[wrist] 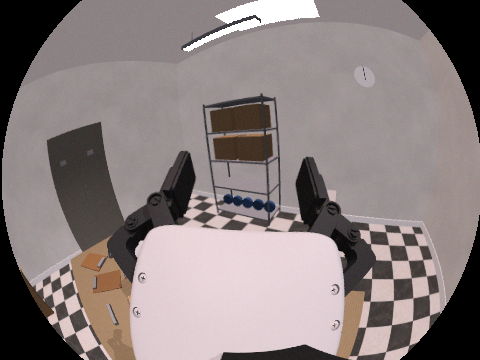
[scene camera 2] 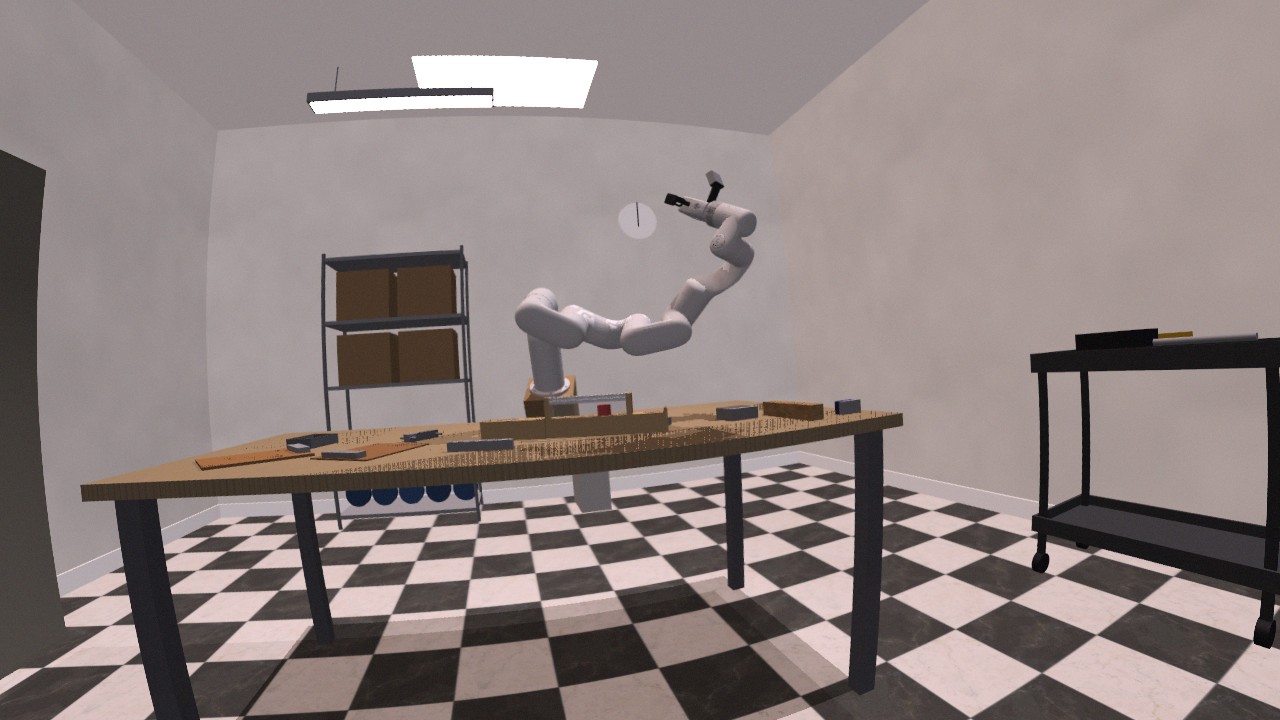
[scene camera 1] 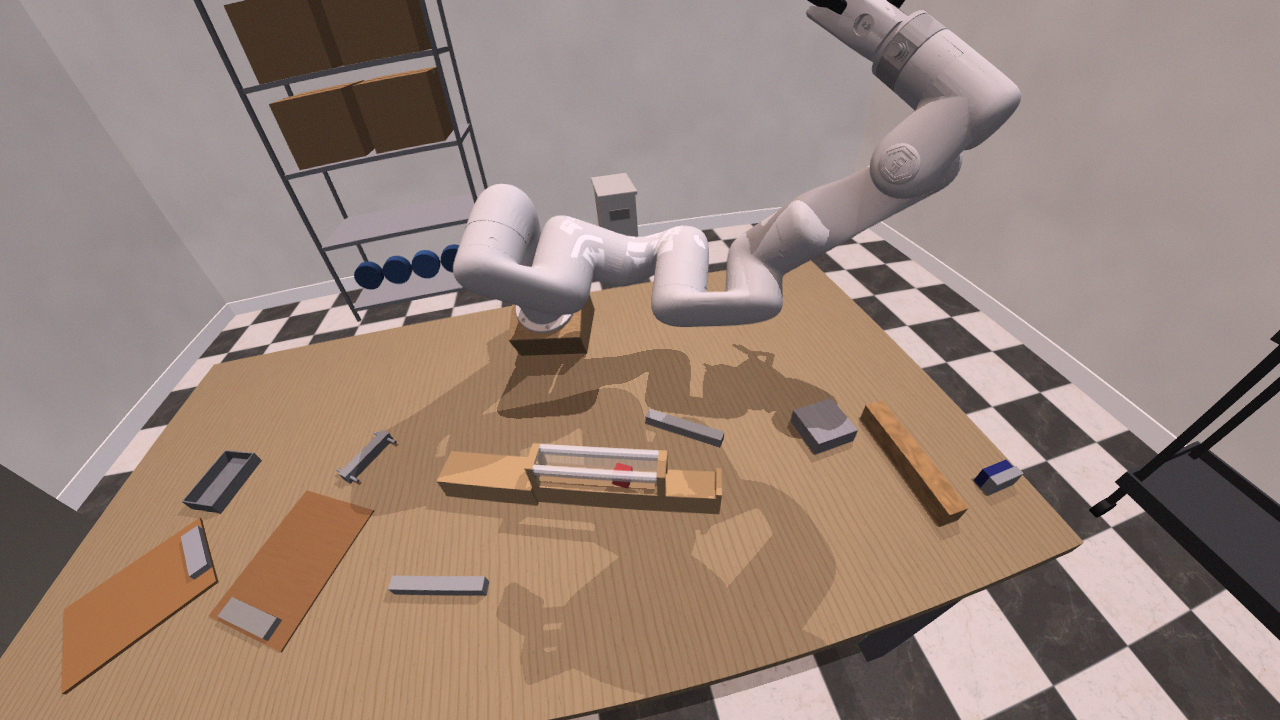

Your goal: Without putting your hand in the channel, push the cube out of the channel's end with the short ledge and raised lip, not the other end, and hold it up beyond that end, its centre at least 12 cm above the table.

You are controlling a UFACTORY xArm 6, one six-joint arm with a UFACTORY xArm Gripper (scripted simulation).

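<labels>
I can see a wooden beam in scene camera 1 and scene camera 2, though in the wrist view the beam is out of frame. On the beam, (scene camera 1: 940,499) and (scene camera 2: 804,405) are the same spot.
</labels>
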